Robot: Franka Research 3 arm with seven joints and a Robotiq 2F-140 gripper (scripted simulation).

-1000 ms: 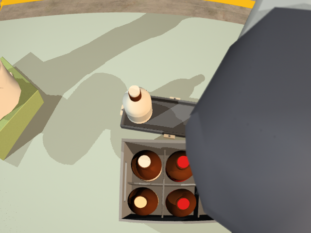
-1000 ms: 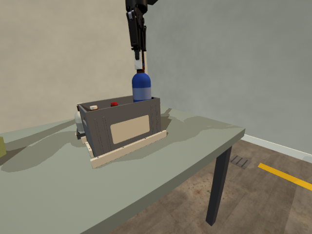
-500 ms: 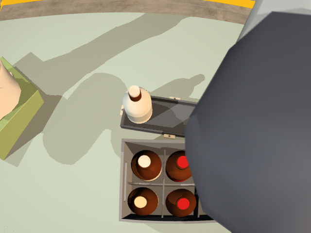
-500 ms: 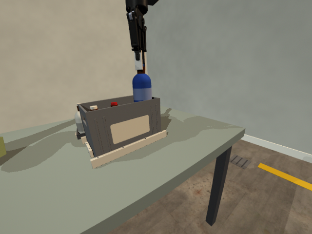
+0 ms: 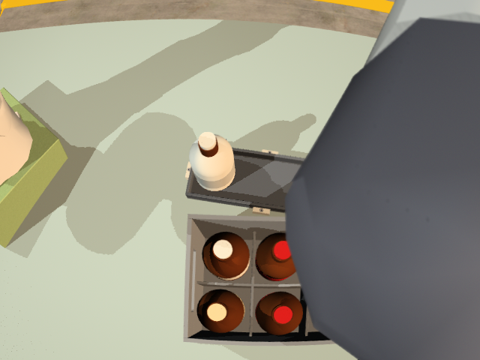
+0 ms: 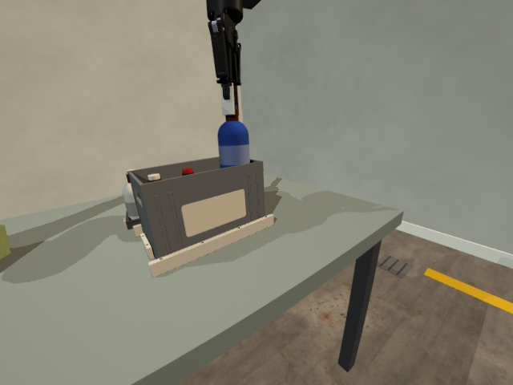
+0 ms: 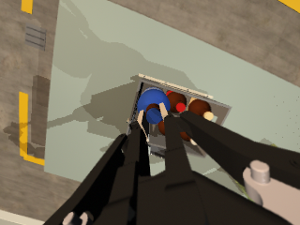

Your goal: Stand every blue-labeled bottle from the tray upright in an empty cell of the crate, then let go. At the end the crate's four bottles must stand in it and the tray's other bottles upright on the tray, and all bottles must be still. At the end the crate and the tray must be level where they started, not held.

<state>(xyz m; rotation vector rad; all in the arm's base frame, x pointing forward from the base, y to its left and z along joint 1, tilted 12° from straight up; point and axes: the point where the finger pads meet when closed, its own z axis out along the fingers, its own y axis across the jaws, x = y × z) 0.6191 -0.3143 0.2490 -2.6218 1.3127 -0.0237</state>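
Now: the blue-labeled bottle 90 mm below my hand. Round my hand: grey crate 230 mm below, 90 mm behind, 50 mm to the left; then cream-labeled bottle 260 mm to the left, 230 mm below, 200 mm behind; then dark tray 310 mm below, 240 mm to the left, 110 mm behind.
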